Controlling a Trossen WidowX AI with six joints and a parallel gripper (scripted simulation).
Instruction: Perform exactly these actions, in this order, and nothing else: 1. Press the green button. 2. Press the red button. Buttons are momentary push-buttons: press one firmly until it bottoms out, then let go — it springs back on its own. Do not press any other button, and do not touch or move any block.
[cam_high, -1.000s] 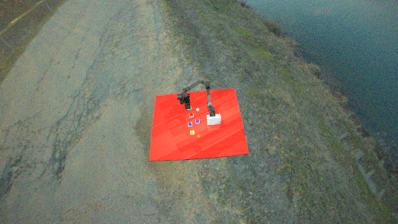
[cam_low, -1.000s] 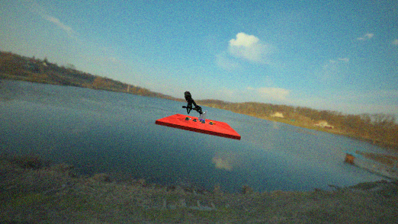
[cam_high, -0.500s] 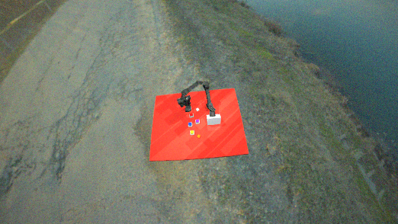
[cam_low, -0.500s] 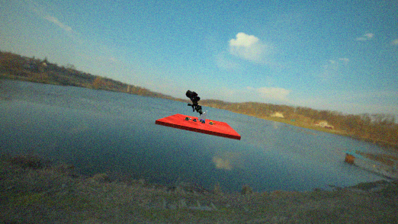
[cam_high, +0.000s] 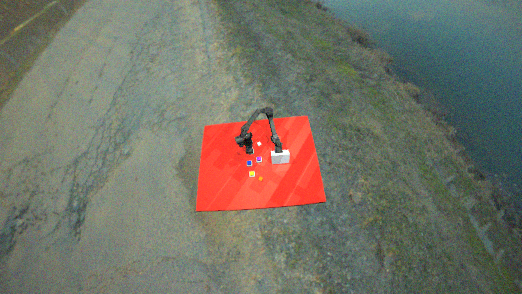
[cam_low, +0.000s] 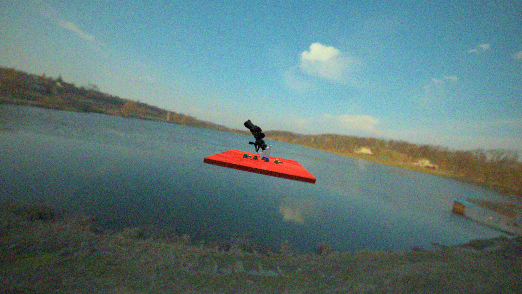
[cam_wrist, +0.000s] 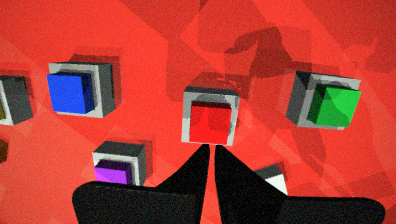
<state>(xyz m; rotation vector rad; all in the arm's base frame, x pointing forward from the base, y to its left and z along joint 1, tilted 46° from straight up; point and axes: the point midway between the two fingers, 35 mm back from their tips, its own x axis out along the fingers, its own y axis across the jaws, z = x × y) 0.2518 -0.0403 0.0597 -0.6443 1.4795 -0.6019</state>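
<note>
The red button lies 4 cm below my gripper tip. The rest, counted from my gripper tip: green button (10 cm to the right, 4 cm below, 3 cm ahead); purple button (9 cm to the left, 7 cm behind, 4 cm below); white block (8 cm to the right, 8 cm behind, 6 cm below).
</note>
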